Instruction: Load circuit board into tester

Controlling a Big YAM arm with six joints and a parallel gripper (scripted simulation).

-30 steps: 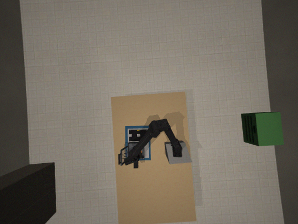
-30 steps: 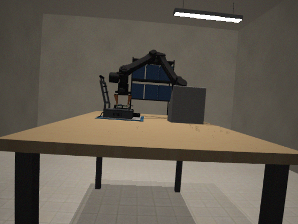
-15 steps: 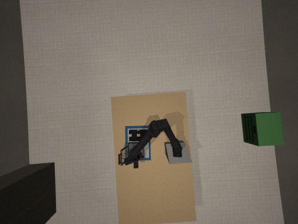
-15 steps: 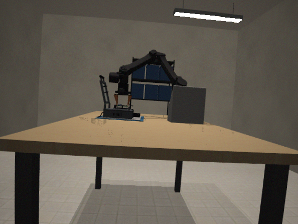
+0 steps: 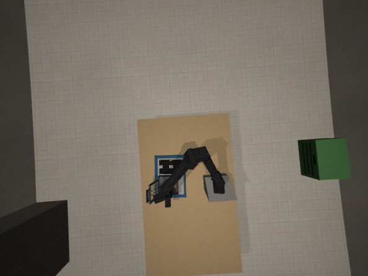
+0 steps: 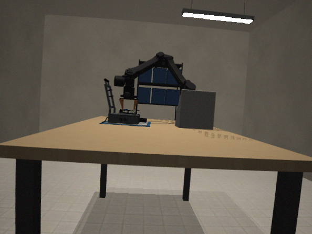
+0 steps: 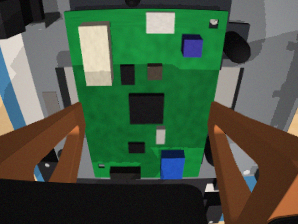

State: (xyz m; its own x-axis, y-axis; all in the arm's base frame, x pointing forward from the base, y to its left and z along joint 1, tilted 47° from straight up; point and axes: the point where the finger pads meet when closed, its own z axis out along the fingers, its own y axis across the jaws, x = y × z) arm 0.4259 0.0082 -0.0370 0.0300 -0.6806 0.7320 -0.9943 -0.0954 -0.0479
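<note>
Now: hand right at the green circuit board. From my hand the other things lie so: black latch hook: 60 mm behind, 60 mm to the left; then dark pin plate: 10 mm ahead, 10 mm to the left, 20 mm below; then tester lid: 130 mm ahead, 90 mm above.
</note>
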